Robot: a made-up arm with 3 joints. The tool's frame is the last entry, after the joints.
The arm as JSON. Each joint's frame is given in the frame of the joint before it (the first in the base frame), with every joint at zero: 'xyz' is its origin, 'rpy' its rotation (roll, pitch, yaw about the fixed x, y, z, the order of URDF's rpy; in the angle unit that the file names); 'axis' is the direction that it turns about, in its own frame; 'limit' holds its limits. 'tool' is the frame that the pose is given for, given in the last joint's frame.
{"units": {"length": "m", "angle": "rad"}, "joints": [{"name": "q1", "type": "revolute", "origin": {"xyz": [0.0, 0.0, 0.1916], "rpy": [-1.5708, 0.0, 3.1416]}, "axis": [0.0, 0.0, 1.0], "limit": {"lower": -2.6, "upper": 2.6}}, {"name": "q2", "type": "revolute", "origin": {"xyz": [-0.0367, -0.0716, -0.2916], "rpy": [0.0, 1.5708, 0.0]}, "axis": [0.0, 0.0, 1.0], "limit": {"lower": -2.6, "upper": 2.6}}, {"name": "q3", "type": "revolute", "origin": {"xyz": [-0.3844, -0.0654, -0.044], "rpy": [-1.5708, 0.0, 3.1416]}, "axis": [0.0, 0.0, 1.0], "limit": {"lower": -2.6, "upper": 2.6}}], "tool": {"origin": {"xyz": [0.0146, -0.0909, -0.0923], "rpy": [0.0, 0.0, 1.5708]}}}
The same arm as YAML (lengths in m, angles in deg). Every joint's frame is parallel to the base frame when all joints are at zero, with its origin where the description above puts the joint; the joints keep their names.
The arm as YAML. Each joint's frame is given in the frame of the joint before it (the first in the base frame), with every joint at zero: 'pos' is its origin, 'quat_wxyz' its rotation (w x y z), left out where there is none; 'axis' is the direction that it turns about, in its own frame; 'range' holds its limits. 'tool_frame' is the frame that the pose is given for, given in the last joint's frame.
length_unit: m
angle_unit: deg
joints:
  - joint: q1
    pos: [0.0, 0.0, 0.1916]
    axis: [0.0, -1.0, 0.0]
    range: [-148.97, 148.97]
  - joint: q2
    pos: [0.0367, 0.2916, 0.0716]
    axis: [-1.0, 0.0, 0.0]
    range: [-148.97, 148.97]
  - joint: q3
    pos: [0.044, -0.3844, 0.0654]
    axis: [0.0, 0.0, 1.0]
    range: [-148.97, 148.97]
tool_frame:
  pos: [-0.0909, -0.0146, -0.0923]
  quat_wxyz: [1.0, -0.000002, 0.000002, 0.000004]

